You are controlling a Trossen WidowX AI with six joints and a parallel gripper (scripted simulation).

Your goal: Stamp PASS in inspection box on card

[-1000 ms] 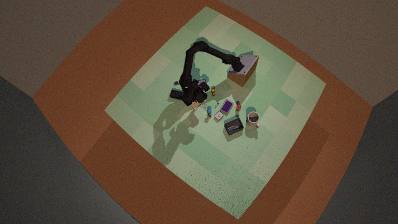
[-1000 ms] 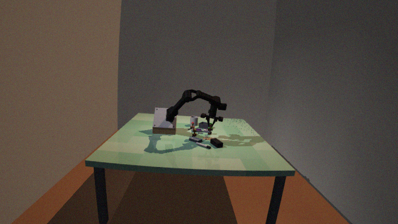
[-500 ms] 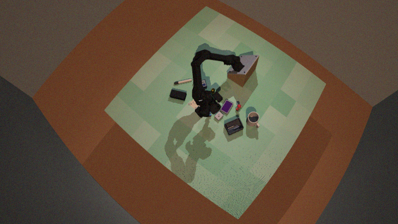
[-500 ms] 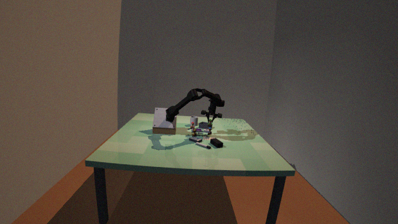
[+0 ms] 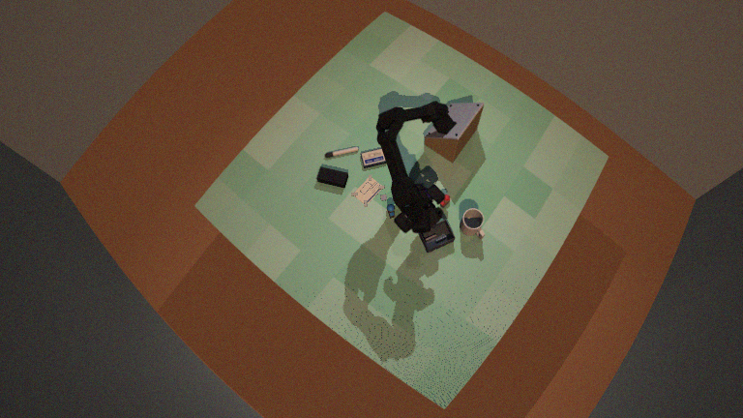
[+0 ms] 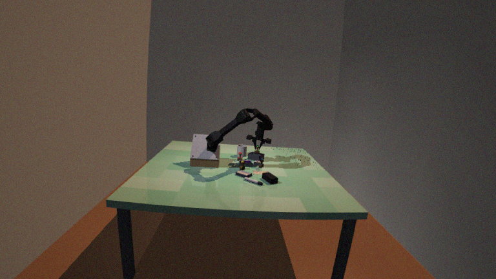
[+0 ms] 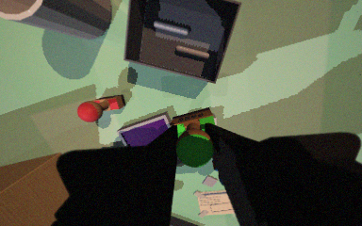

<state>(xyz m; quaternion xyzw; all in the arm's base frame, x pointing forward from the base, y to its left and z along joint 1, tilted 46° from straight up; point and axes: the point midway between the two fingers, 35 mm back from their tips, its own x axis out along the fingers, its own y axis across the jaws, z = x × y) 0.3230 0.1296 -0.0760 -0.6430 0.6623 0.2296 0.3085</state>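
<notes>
Right now my gripper tip is 8 cm above the small white block, 4 cm to the left of it and 1 cm short of it. The rest, counted from my gripper tip: green-knobbed stamp (1 cm below); ink pad (9 cm below, 8 cm behind, 5 cm to the right); black tray (9 cm to the left, 9 cm below).
</notes>
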